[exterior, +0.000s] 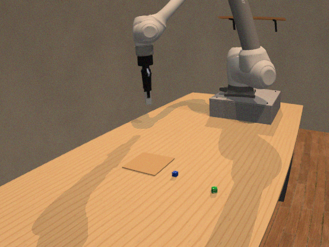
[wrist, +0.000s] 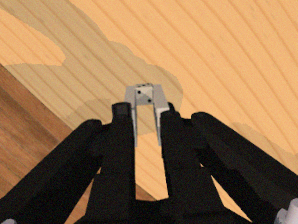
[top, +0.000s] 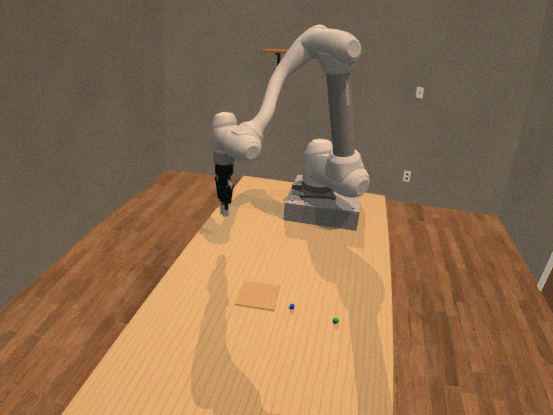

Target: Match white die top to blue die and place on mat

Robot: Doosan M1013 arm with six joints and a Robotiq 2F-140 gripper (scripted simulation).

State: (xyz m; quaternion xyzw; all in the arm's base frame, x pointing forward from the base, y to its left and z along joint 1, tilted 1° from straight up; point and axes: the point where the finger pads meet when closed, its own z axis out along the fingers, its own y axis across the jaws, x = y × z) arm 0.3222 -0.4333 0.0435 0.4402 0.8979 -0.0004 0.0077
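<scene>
The tan mat lies 400 mm ahead of my hand, 170 mm to the left of it and 140 mm below it. Round my hand: green die (530 mm ahead, 450 mm to the left, 130 mm below); then blue die (460 mm ahead, 300 mm to the left, 130 mm below); then white die (30 mm below).
</scene>
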